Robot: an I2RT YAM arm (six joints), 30 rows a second.
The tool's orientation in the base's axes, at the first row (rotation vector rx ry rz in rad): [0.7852 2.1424 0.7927]
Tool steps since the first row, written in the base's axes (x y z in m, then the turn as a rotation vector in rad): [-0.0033 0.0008 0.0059 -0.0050 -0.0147 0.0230]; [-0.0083 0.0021 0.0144 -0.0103 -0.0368 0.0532]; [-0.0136 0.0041 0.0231 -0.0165 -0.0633 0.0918]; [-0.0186 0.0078 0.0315 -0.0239 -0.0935 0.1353]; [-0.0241 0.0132 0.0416 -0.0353 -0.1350 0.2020]
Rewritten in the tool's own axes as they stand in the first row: [0.0001 0.0038 -0.0056 -0.0171 0.0060 -0.0211]; [0.0004 0.0094 -0.0139 -0.0422 0.0125 -0.0485]; [0.0013 0.0154 -0.0223 -0.0733 0.0221 -0.0827]; [0.0034 0.0224 -0.0298 -0.1085 0.0326 -0.1216]; [0.0064 0.0315 -0.0381 -0.1588 0.0516 -0.1799]
